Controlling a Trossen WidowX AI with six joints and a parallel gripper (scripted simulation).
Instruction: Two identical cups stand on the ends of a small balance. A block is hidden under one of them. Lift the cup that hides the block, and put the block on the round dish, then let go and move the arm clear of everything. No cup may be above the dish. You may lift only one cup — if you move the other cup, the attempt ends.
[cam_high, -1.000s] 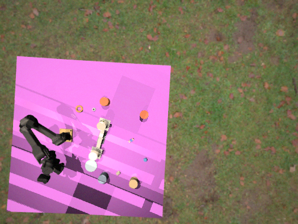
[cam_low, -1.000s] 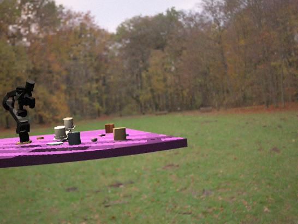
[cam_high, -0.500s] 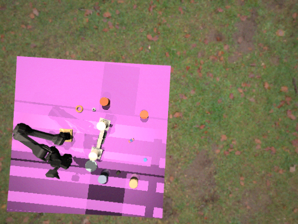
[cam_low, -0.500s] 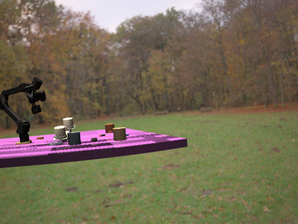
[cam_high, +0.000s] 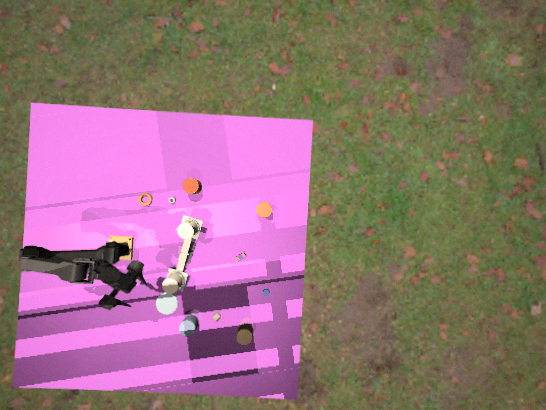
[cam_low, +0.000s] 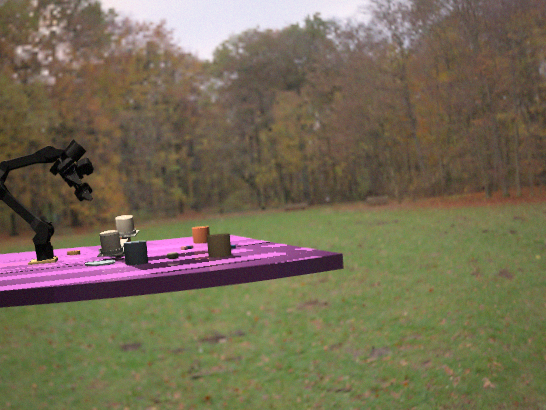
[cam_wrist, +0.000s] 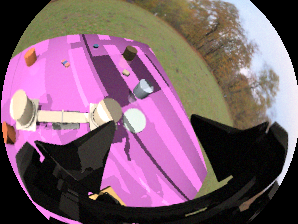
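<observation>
The grey block lies 190 mm below my gripper tip, 70 mm ahead of it and 10 mm to the right of it. From my gripper tip the other things lie so: round dish 230 mm below, 110 mm to the right, 10 mm ahead; balance beam 200 mm below, 130 mm ahead, 110 mm to the left; blue-grey cylinder 200 mm to the right, 200 mm below, 110 mm ahead.
</observation>
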